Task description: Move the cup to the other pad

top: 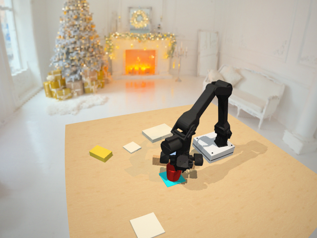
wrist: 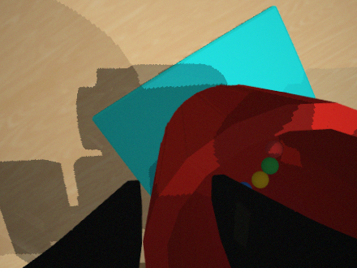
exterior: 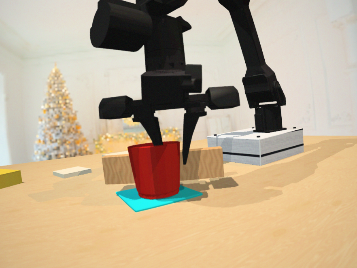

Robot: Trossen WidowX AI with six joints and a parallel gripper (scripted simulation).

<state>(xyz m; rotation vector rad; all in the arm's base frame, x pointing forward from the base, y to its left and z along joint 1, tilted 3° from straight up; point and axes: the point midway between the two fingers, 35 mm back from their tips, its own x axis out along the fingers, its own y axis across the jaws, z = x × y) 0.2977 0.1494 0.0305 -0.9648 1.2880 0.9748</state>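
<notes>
Right now my gripper tip is 30 mm short of the red cup and 10 mm to the left of it. The rest, counted from my gripper tip: blue pad 170 mm to the right, 50 mm below, 30 mm behind; wooden block 90 mm to the right, 30 mm below; cyan pad 50 mm below, 30 mm ahead, 10 mm to the right.
</notes>
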